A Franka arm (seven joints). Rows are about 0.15 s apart.
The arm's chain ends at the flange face. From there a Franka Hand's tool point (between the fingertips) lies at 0.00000 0.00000 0.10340 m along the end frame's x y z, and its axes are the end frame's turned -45 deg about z.
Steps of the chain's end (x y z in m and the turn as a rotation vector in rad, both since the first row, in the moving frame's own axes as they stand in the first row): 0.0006, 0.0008, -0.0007, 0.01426, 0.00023, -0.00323; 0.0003, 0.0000, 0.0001, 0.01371, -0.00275, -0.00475; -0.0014, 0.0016, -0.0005, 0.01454, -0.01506, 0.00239; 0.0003, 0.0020, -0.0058, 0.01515, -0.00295, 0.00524; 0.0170, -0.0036, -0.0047, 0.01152, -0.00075, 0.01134
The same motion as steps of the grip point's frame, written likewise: 0.0009, 0.0000, -0.0007, 0.00992, 0.01025, -0.00323; 0.0010, -0.0010, 0.0001, 0.01164, 0.00775, -0.00475; -0.0022, -0.0020, -0.0005, 0.02093, -0.00037, 0.00239; -0.0003, 0.0003, -0.0058, 0.01280, 0.00863, 0.00524; 0.0154, 0.0086, -0.0047, 0.00868, 0.00762, 0.01134
